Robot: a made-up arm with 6 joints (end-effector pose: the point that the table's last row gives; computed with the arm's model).
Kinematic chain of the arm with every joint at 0, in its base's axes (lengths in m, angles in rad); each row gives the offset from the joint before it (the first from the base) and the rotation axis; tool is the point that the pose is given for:
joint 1: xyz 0 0 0.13 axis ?
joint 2: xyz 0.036 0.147 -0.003 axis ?
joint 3: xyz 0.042 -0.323 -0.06 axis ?
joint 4: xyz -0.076 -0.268 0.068 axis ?
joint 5: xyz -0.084 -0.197 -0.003 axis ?
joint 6: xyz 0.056 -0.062 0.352 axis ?
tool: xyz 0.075 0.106 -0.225
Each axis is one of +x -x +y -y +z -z.
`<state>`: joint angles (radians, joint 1 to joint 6).
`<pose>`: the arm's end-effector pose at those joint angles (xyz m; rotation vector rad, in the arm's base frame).
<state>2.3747 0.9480 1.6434 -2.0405 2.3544 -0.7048</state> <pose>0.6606 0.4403 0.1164 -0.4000 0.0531 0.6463</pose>
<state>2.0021 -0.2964 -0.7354 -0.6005 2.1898 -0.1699</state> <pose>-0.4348 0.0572 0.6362 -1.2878 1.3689 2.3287</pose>
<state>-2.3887 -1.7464 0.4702 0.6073 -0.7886 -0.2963</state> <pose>-0.7413 -0.2274 -0.0166 0.6513 2.2109 -0.1224</pose>
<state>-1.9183 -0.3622 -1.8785 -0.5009 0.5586 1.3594</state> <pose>-0.2968 0.6183 -0.3903 1.1950 -0.4190 -0.3632</pose>
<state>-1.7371 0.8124 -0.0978 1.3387 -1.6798 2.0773</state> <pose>0.1422 -0.0996 0.0592 2.0594 1.1088 0.0514</pose>
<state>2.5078 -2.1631 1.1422 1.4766 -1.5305 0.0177</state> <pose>-0.5791 0.0186 -0.1098 0.7675 1.2872 1.9552</pose>
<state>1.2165 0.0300 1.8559 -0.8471 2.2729 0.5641</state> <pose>0.1353 -0.1153 0.8125 0.5395 1.1276 0.7143</pose>
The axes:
joint 1: -x
joint 2: +z
joint 3: +y
joint 4: -x
joint 5: +z
joint 6: +y

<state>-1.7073 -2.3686 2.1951 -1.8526 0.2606 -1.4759</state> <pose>-0.5462 -0.0468 1.0455 0.8813 -1.9126 1.1078</pose>
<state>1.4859 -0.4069 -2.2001 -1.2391 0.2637 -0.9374</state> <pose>-0.3879 -0.0826 0.7523 0.4578 -0.9955 2.5872</pose>
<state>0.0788 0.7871 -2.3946 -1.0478 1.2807 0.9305</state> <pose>0.8265 -0.2825 -0.0048 -0.7264 -2.3801 1.3795</pose>
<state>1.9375 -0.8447 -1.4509 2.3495 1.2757 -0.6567</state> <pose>-0.2207 -0.0906 0.4677 2.2819 0.2395 1.2053</pose>
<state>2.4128 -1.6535 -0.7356 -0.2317 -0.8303 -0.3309</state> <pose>-0.8907 -0.1713 -0.0962 0.9632 2.8160 -0.2773</pose>
